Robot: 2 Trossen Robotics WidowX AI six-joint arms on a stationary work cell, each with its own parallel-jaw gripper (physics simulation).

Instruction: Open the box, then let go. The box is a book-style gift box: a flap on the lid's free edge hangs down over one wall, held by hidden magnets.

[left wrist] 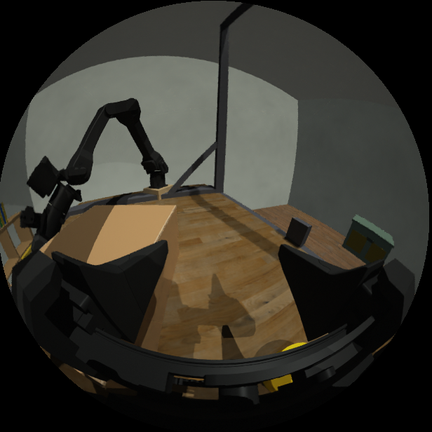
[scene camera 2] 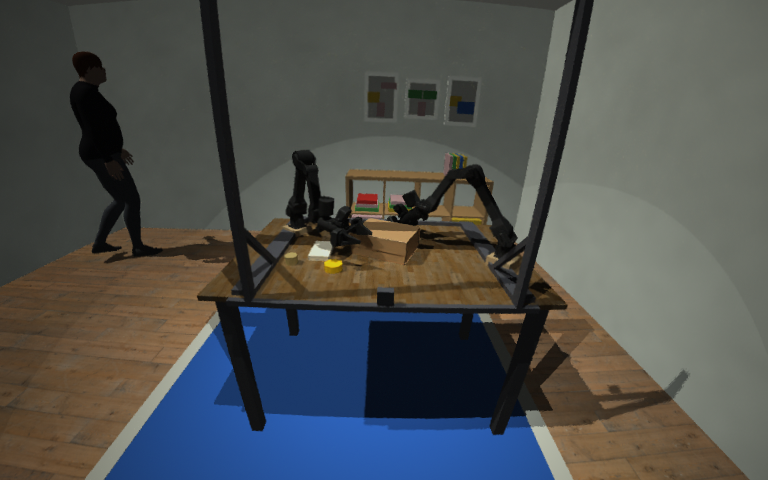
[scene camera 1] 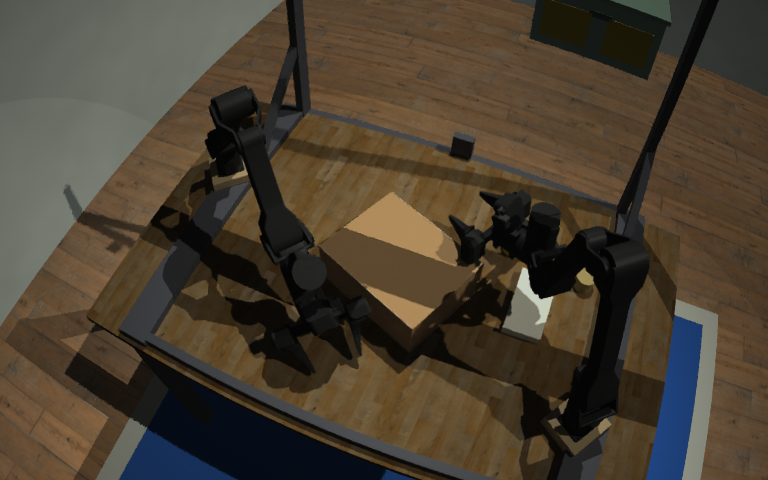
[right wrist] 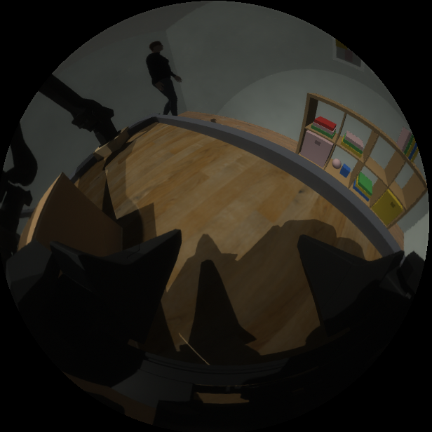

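Seen in the pictures: left gripper, fingertip midpoint: (scene camera 2: 366,237) (scene camera 1: 465,204); right gripper, fingertip midpoint: (scene camera 1: 337,364); left arm's base, origin of the base link: (scene camera 2: 297,226) (scene camera 1: 578,420); right arm's base, origin of the base link: (scene camera 1: 229,164).
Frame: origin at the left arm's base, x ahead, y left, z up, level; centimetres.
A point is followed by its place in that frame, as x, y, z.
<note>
The tan box (scene camera 1: 396,271) {42.9, 13.2, 6.7} (scene camera 2: 390,243) {53.2, 2.3, 5.1} (left wrist: 135,225) (right wrist: 75,220) stands on the table with its lid down. Which wall carries the flap I cannot tell. My left gripper (scene camera 1: 466,205) {47.8, -5.9, 8.7} (scene camera 2: 364,235) {47.8, -5.9, 8.7} (left wrist: 225,248) is open and empty at the box's right corner in scene camera 1. One finger overlaps the box's edge in the left wrist view; contact is not clear. My right gripper (scene camera 1: 333,365) {35.4, 30.5, -1.0} (right wrist: 243,238) is open and empty, low over the table beside the box's lower left wall in scene camera 1. In scene camera 2 its fingers are partly hidden behind the box.
A white block (scene camera 1: 526,311) {25.2, -6.4, -1.0} (scene camera 2: 321,249) {27.0, -9.6, -1.0} and a tan disc (scene camera 1: 584,281) {22.9, -21.2, 0.3} (scene camera 2: 291,258) {25.6, -23.9, 0.0} lie near the left arm. A yellow disc (scene camera 2: 333,266) {41.8, -17.7, -0.5} (left wrist: 294,346) lies near the left gripper. A dark block (scene camera 1: 462,146) {67.3, -21.4, 0.6} (scene camera 2: 385,296) {68.8, -23.3, 0.8} (left wrist: 298,231) stands at the table's edge.
</note>
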